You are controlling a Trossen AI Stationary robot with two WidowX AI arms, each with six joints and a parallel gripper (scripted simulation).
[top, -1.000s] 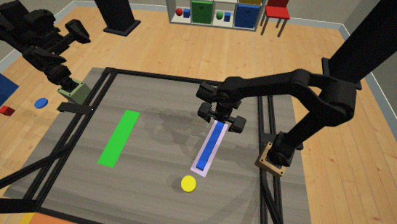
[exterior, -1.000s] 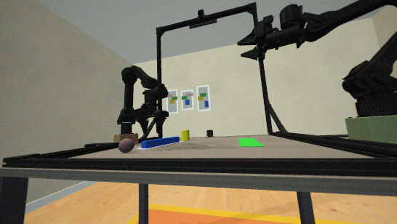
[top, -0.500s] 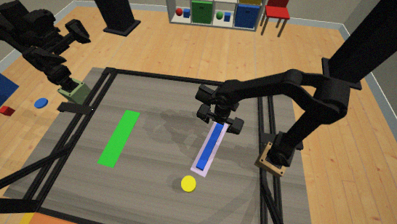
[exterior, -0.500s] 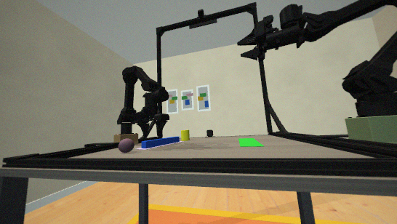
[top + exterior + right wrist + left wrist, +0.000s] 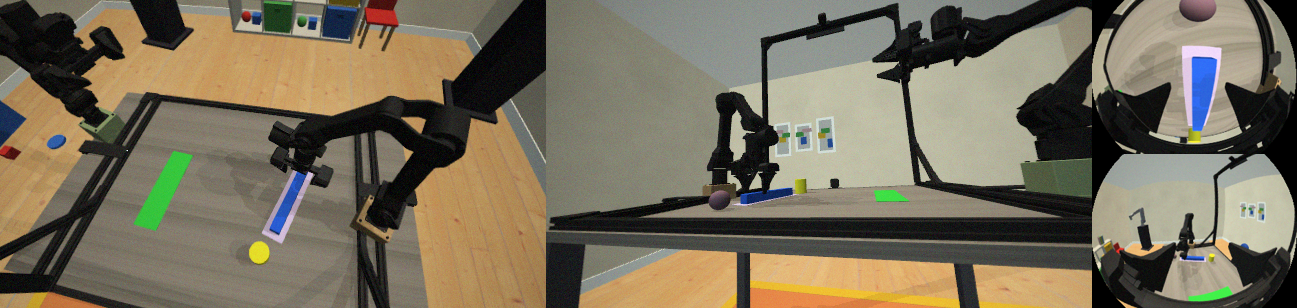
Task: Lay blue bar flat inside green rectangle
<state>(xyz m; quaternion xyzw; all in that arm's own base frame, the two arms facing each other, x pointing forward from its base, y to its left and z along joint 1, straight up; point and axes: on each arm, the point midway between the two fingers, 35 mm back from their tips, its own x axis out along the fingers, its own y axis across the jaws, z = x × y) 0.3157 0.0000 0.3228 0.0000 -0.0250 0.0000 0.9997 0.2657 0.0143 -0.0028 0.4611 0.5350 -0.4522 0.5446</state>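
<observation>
The blue bar lies 80 mm behind my right hand and 50 mm below it. Also, from my right hand: green rectangle: 420 mm to the left, 180 mm behind, 60 mm below; lavender rectangle: 80 mm behind, 60 mm below.
Right now the blue bar is 46 cm to the right of my left hand and 39 cm below it. Also, from my left hand: green rectangle (40 cm below, 10 cm behind, 4 cm to the right); lavender rectangle (46 cm to the right, 40 cm below).
</observation>
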